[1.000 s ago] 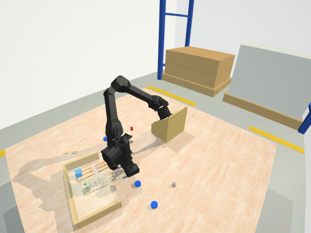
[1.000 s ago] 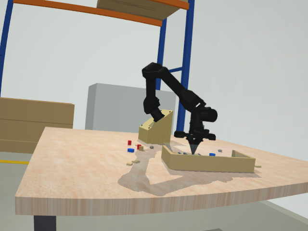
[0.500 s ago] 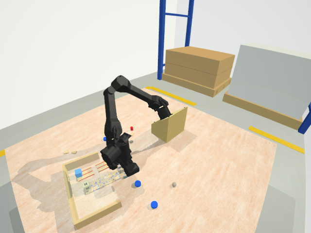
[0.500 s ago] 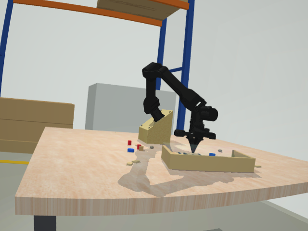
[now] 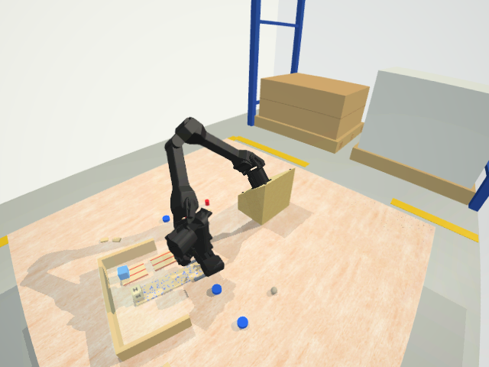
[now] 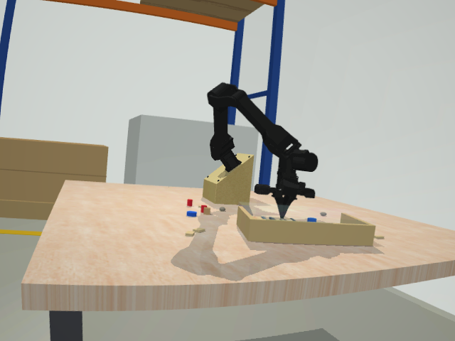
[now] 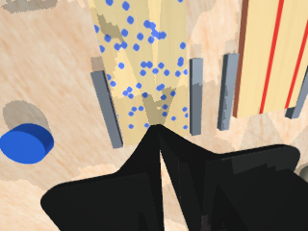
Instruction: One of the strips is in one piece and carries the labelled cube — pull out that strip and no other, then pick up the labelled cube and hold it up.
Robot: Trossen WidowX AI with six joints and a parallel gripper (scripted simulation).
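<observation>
Right now the labelled cube is 220 mm ahead of my gripper tip, 20 mm to the right of it and 10 mm above it.
</observation>
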